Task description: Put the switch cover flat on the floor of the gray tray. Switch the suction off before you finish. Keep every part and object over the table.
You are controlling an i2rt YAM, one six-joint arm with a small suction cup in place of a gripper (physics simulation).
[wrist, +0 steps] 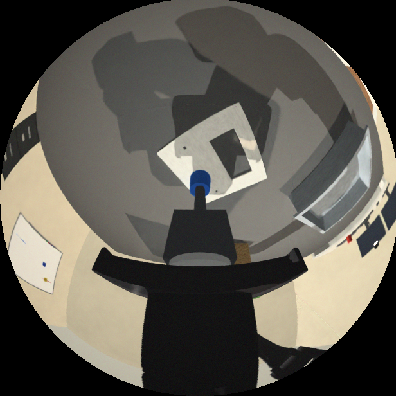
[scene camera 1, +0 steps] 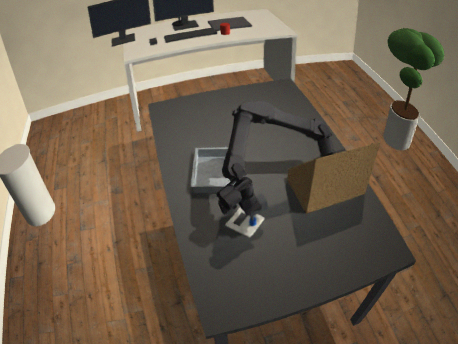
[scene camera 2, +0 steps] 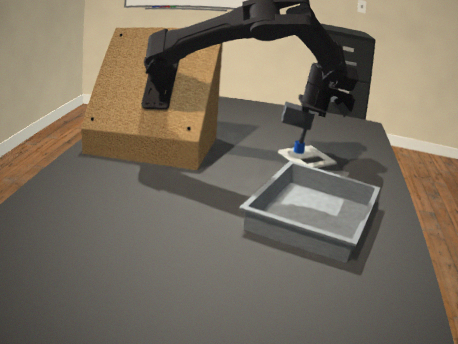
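Observation:
The switch cover (scene camera 1: 247, 230) (scene camera 2: 294, 156) (wrist: 200, 142) is a thin off-white plate with one rectangular opening and small screw holes. It lies flat on the dark table, outside the tray. My gripper (scene camera 1: 253, 221) (scene camera 2: 299, 147) (wrist: 200, 183), a small blue suction cup, is at the solid part of the cover, beside the opening and near one edge. It is touching the plate or very close above it; the exact contact is hard to tell. The suction is off. The gray tray (scene camera 1: 206, 190) (scene camera 2: 295, 242) (wrist: 320, 176) stands close to the cover, with low walls and an open top.
A brown sloped block (scene camera 1: 340, 177) (scene camera 2: 150, 90) stands on the table (scene camera 1: 280, 280) (scene camera 2: 125, 260) and carries the arm's base. In scene camera 1, the arm's forearm passes over one side of the tray. A white desk (scene camera 1: 250, 36) stands beyond the table's far end.

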